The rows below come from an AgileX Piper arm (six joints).
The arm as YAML. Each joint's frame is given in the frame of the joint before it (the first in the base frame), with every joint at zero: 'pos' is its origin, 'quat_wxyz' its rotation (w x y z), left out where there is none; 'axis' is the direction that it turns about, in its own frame. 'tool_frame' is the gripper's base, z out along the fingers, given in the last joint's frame.
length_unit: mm
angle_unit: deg
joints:
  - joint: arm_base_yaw
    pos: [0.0, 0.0, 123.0]
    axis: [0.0, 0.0, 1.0]
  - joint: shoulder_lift
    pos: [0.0, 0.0, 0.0]
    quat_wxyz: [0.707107, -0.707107, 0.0, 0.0]
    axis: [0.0, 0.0, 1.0]
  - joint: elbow
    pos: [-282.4, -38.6, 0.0]
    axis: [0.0, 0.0, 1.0]
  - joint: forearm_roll
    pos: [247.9, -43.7, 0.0]
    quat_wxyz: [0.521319, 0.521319, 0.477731, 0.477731]
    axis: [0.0, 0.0, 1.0]
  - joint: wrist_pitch
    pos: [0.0, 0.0, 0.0]
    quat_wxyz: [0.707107, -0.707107, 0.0, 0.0]
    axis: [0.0, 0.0, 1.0]
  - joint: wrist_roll
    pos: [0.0, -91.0, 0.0]
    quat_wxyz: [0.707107, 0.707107, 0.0, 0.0]
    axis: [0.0, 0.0, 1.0]
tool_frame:
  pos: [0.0, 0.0, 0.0]
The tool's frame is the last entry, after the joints.
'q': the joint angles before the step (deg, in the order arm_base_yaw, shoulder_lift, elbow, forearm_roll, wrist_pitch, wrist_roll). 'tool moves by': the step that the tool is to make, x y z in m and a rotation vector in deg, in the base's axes. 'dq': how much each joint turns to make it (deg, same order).
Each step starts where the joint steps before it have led.
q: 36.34 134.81 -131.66 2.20 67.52 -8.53
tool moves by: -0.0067 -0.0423 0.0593 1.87 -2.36 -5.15
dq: -3.46 -9.06 3.58 -0.63 2.42 1.91
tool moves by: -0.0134 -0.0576 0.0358 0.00 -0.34 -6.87
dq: -5.12 -10.39 9.55 -1.02 0.51 1.83
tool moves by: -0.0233 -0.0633 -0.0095 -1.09 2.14 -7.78
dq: -6.39 -11.28 19.06 -0.76 -5.38 1.47
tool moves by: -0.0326 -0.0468 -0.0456 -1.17 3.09 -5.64
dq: -5.12 -8.47 21.30 -0.40 -9.53 0.69
